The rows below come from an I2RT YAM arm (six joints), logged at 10 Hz.
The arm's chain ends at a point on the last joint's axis. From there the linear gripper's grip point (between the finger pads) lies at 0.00 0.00 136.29 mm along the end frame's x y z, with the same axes.
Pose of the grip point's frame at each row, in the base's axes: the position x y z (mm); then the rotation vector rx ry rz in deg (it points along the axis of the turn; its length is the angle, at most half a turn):
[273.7 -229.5 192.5 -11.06 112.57 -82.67]
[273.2 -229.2 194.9 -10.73 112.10 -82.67]
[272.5 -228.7 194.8 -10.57 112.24 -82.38]
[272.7 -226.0 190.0 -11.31 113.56 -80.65]
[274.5 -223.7 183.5 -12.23 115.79 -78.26]
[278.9 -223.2 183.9 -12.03 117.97 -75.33]
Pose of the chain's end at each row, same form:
[192.2 -122.2 213.2 -11.06 112.57 -82.67]
[191.5 -121.9 214.7 -10.73 112.10 -82.67]
[190.8 -121.5 215.0 -10.57 112.24 -82.38]
[189.9 -120.4 214.0 -11.31 113.56 -80.65]
[190.9 -120.3 213.3 -12.23 115.79 -78.26]
[195.0 -121.9 219.6 -12.03 117.97 -75.33]

